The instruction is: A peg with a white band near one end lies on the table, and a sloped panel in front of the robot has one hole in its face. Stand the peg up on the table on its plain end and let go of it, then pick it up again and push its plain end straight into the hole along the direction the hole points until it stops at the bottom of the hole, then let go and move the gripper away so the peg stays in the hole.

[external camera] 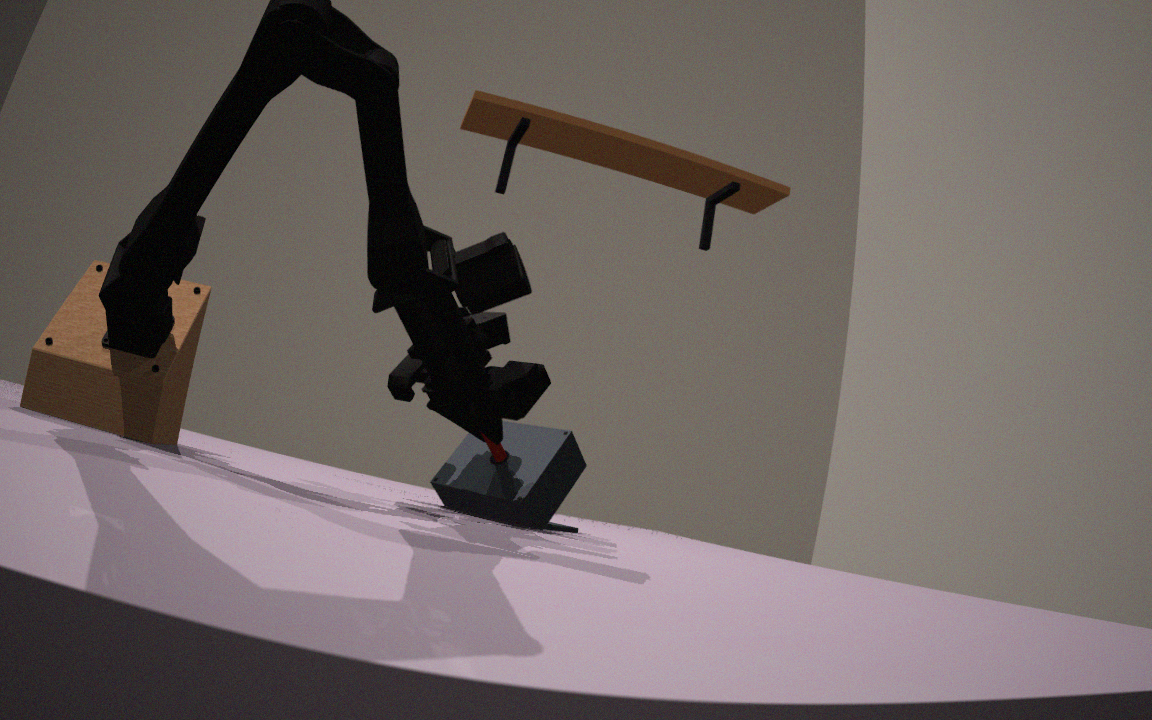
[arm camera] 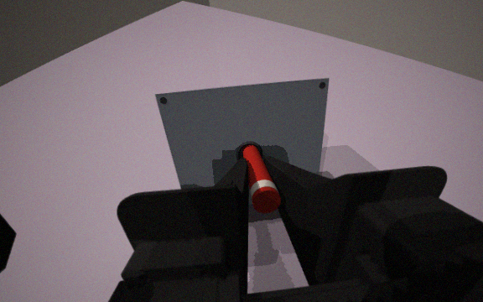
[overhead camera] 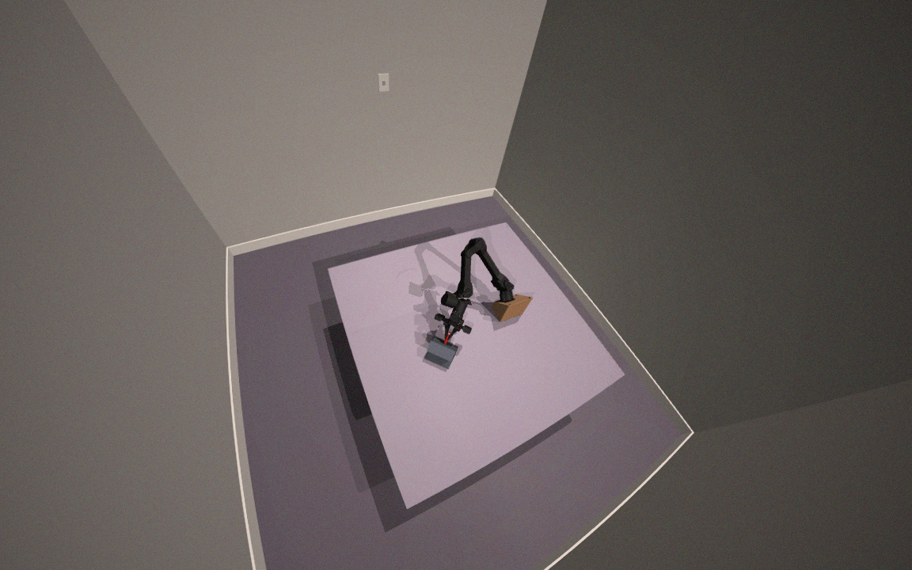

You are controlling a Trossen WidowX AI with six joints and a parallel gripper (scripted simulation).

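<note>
The grey sloped panel is 30 mm ahead of my gripper tip, 30 mm to the left of it and 30 mm below it. The rest, counted from my gripper tip: red peg 10 mm behind, 10 mm to the right, 10 mm above.
</note>
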